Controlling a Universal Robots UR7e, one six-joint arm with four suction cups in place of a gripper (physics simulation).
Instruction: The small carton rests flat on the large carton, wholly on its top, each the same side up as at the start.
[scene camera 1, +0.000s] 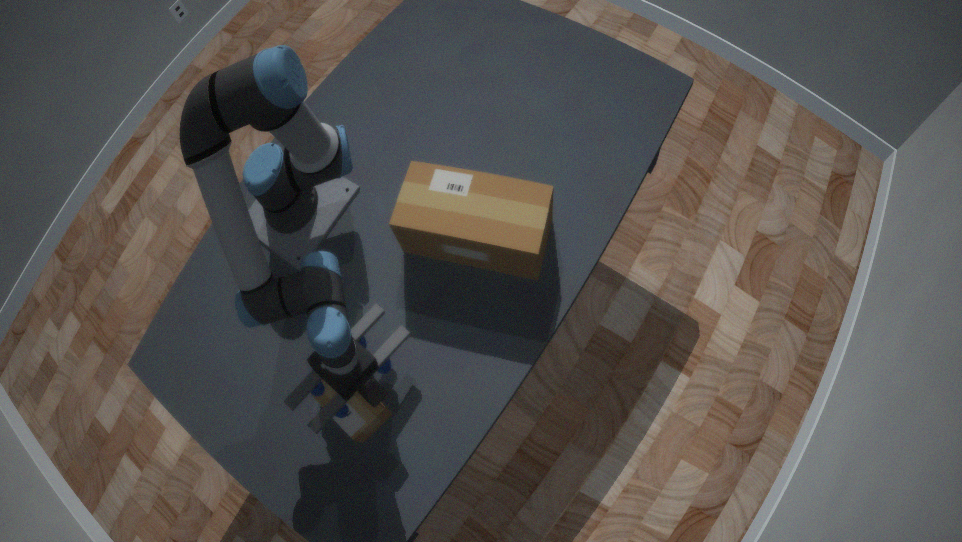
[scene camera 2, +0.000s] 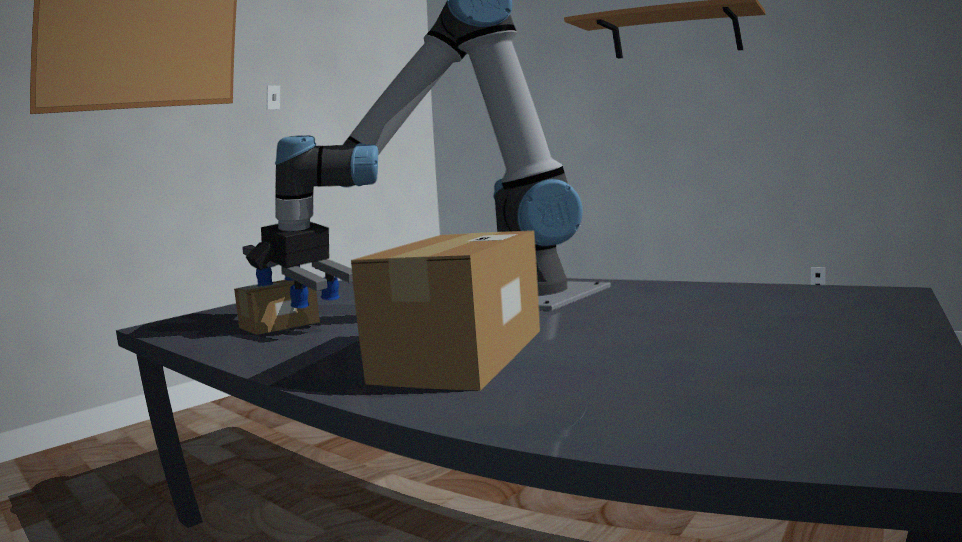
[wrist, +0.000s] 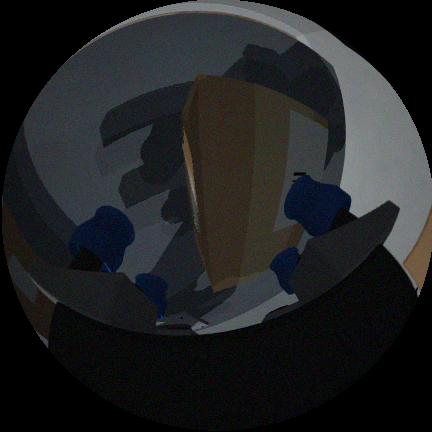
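Pixels of known places: hand, tool point: (scene camera 2: 295, 290) (wrist: 214, 251); arm's base, link origin: (scene camera 1: 291, 205).
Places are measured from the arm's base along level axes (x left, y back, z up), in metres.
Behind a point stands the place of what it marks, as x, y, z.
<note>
The small carton (scene camera 1: 375, 416) {-0.250, -0.522, 0.070} (scene camera 2: 255, 309) {-0.225, -0.522, 0.038} (wrist: 225, 175) {-0.231, -0.482, 0.070} rests flat on the table, its white label and tape strip upward. The large carton (scene camera 1: 471, 215) {0.181, -0.448, 0.146} (scene camera 2: 417, 329) {0.264, -0.568, 0.063} stands apart from it, taped face with barcode label up. My suction gripper (scene camera 1: 351, 377) {-0.221, -0.423, 0.057} (scene camera 2: 296, 286) {-0.221, -0.423, 0.057} (wrist: 210, 240) {-0.221, -0.423, 0.057} is low at the small carton, offset to one side. Two blue cups sit on its top near one edge; the other two hang beside it, on the large carton's side. I take the gripper as shut on the small carton. The exact contact of the cups is partly hidden.
The dark table (scene camera 1: 504, 80) {0.594, -0.221, -0.009} (scene camera 2: 740, 377) {0.606, -0.400, -0.009} (wrist: 125, 60) carries both cartons and the arm's base plate (scene camera 2: 572, 296) {0.126, -0.037, 0.000}. The large carton is much taller than the small one. A wall shelf (scene camera 2: 666, 13) and a brown board (scene camera 2: 134, 53) are on the walls.
</note>
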